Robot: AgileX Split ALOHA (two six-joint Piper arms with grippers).
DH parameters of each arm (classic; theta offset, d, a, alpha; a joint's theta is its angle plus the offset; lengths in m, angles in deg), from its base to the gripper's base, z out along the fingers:
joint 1: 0 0.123 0 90
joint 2: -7.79 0 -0.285 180
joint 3: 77.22 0 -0.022 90
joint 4: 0 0.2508 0 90
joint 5: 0 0 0.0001 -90
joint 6: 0 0.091 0 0
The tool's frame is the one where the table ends.
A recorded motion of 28 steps. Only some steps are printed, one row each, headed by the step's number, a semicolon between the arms.
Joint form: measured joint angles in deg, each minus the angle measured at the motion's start. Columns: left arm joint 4, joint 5, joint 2, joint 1, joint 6, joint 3; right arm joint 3, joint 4, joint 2, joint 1, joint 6, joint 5.
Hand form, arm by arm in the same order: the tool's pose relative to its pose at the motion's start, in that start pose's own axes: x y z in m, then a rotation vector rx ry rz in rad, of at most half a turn. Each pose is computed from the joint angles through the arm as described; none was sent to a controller.
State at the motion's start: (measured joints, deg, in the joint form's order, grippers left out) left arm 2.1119 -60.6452 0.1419 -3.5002 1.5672 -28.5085; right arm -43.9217 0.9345 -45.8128 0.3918 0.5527 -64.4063
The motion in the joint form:
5: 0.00 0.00 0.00 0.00 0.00 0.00; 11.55 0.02 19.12 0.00 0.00 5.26
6: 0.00 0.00 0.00 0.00 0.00 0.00; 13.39 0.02 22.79 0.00 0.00 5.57
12: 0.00 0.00 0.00 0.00 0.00 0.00; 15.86 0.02 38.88 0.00 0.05 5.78
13: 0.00 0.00 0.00 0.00 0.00 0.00; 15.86 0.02 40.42 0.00 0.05 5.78
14: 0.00 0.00 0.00 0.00 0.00 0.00; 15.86 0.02 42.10 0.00 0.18 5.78
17: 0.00 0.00 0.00 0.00 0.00 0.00; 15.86 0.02 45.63 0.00 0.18 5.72
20: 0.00 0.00 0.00 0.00 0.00 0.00; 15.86 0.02 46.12 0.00 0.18 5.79
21: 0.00 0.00 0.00 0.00 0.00 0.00; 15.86 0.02 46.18 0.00 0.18 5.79
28: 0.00 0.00 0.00 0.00 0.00 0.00; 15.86 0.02 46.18 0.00 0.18 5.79
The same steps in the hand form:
5: 0.0000 0.0000 0.0000 0.0000 0.0000 0.0000; 0.0606 -0.0010 -0.0060 -0.0035 -0.2239 -0.0018
6: 0.0000 0.0000 0.0000 0.0000 0.0000 0.0000; 0.0716 -0.0011 -0.0059 -0.0041 -0.2612 -0.0022
12: 0.0000 0.0000 0.0000 0.0000 0.0000 0.0000; 0.1091 -0.0015 -0.0239 -0.0085 -0.5025 -0.0048
13: 0.0000 0.0000 0.0000 0.0000 0.0000 0.0000; 0.1126 -0.0015 -0.0262 -0.0090 -0.5294 -0.0052
14: 0.0000 0.0000 0.0000 0.0000 0.0000 0.0000; 0.1164 -0.0016 -0.0286 -0.0102 -0.5587 -0.0034
17: 0.0000 0.0000 0.0000 0.0000 0.0000 0.0000; 0.1247 -0.0016 -0.0333 -0.0113 -0.6193 -0.0044
20: 0.0000 0.0000 0.0000 0.0000 0.0000 0.0000; 0.1258 -0.0016 -0.0340 -0.0115 -0.6290 -0.0045
21: 0.0000 0.0000 0.0000 0.0000 0.0000 0.0000; 0.1259 -0.0016 -0.0341 -0.0116 -0.6301 -0.0045
28: 0.0000 0.0000 0.0000 0.0000 0.0000 0.0000; 0.1259 -0.0016 -0.0341 -0.0116 -0.6301 -0.0045

